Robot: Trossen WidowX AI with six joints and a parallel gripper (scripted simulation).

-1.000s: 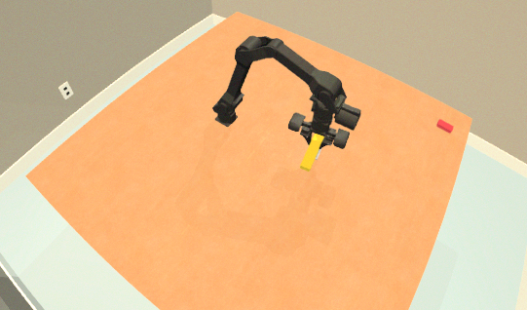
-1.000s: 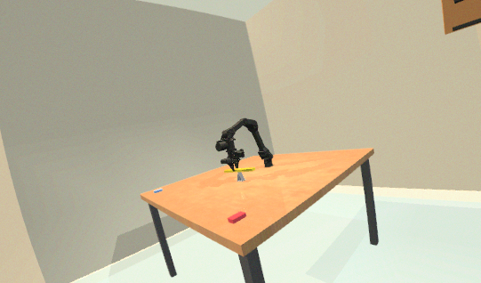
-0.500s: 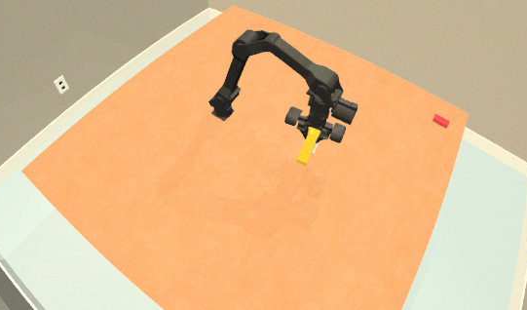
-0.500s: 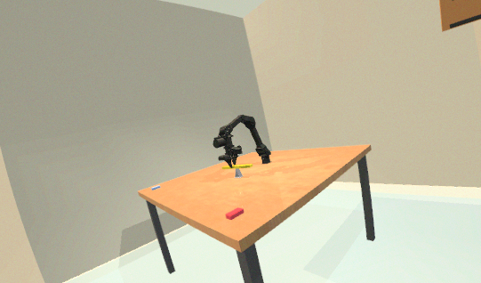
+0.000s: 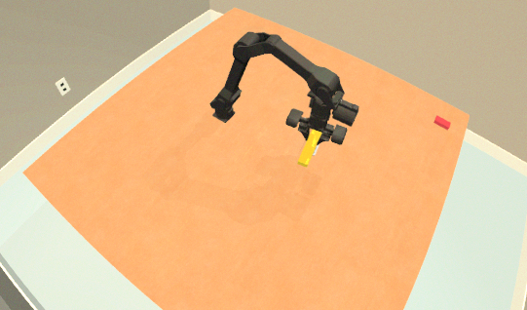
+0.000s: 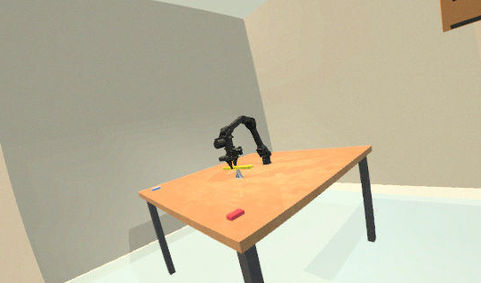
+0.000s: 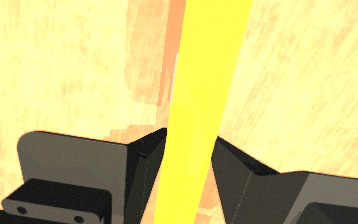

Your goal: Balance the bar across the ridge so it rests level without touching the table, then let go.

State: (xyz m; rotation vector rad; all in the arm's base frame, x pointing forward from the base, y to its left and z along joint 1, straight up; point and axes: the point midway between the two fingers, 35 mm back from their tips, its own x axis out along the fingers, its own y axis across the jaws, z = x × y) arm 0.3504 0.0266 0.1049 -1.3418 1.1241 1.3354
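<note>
My gripper tip is now 30 mm to the right of the yellow bar and 10 mm past it. Also, from my gripper tip: red block (470 mm to the left, 390 mm ahead, 60 mm below); blue piece (530 mm to the right, 390 mm ahead, 60 mm below).
</note>
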